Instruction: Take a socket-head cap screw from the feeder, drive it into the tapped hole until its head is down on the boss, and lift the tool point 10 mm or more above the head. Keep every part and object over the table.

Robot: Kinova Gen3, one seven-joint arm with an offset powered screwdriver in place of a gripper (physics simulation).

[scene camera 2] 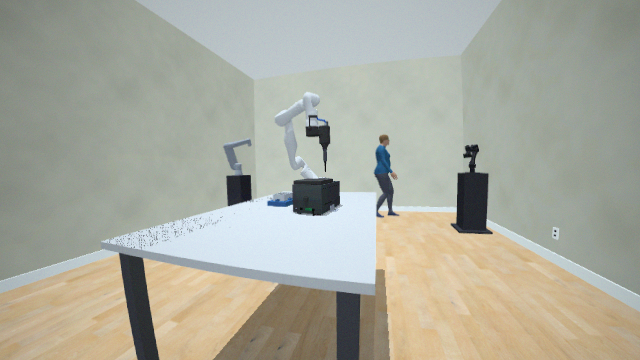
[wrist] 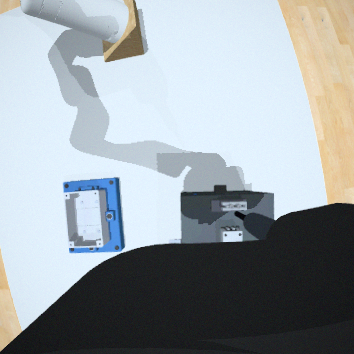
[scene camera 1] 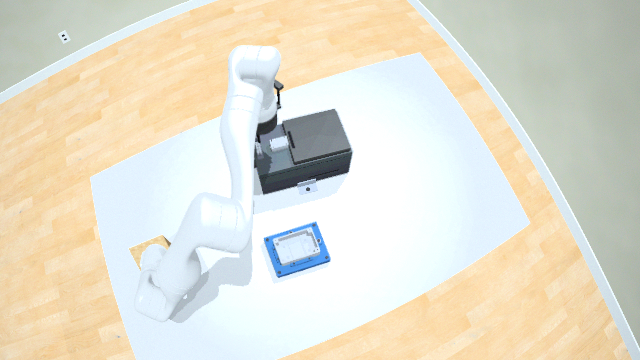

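The screwdriver (scene camera 2: 325,169) (wrist: 238,215) points straight down, with its dark tip well above the feeder's top in scene camera 2. In the wrist view the tip appears between the feeder's small slotted silver piece (wrist: 233,205) and its white block (wrist: 232,235). No screw can be made out on the tip; it is too small to tell. The dark screw feeder (scene camera 1: 320,135) (scene camera 2: 314,197) (wrist: 199,231) stands on the table. A light grey open housing (scene camera 1: 296,247) (wrist: 89,219) sits on a blue fixture plate (scene camera 1: 269,250) (scene camera 2: 280,203) (wrist: 118,200). The tapped hole cannot be singled out.
The white arm (scene camera 1: 239,145) (scene camera 2: 291,142) reaches from its wooden base block (wrist: 125,49) to above the feeder. A small light bracket (scene camera 1: 307,187) is at the feeder's side. A person (scene camera 2: 383,167) and two pedestals (scene camera 2: 239,190) (scene camera 2: 472,202) stand beyond the table (scene camera 2: 250,240).
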